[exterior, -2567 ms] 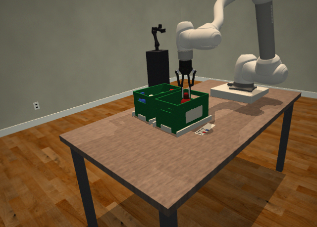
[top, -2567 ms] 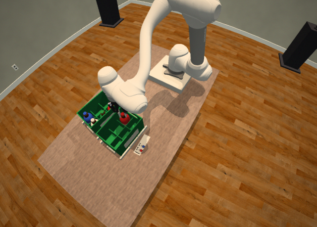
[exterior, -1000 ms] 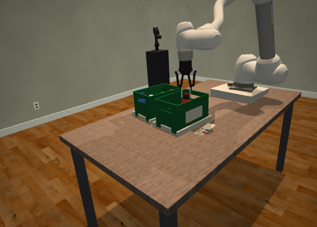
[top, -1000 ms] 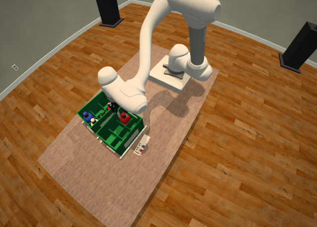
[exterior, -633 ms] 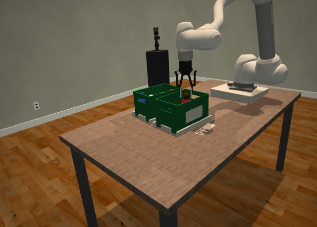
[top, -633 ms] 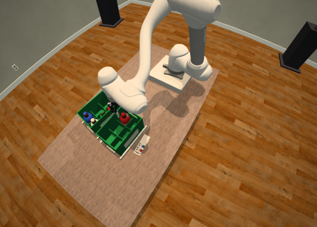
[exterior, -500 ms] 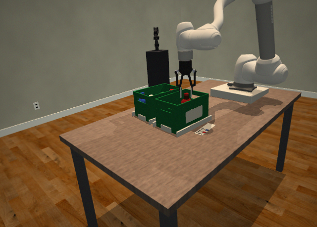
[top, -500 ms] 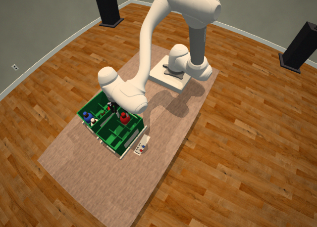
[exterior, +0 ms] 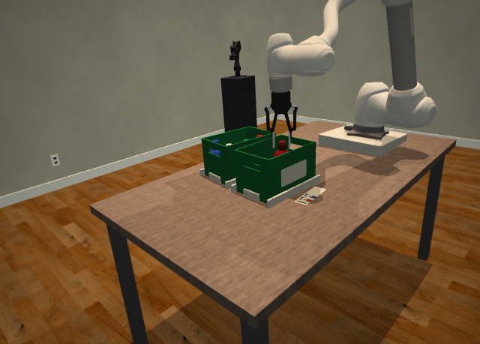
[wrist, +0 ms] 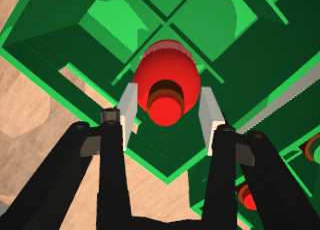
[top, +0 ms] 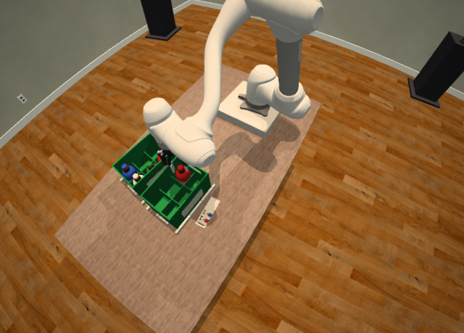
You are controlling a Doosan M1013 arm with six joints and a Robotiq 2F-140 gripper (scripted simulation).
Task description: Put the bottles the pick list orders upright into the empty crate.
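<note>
Now: the blue-label bottle 10 cm ahead of my hand, 27 cm to the right of it and 8 cm below it. The rest, counted from my hand: white-label bottle (12 cm ahead, 18 cm to the right, 8 cm below); then pick list (10 cm ahead, 18 cm to the left, 17 cm below); then green-label bottle (4 cm ahead, 15 cm to the right, 8 cm below).
</note>
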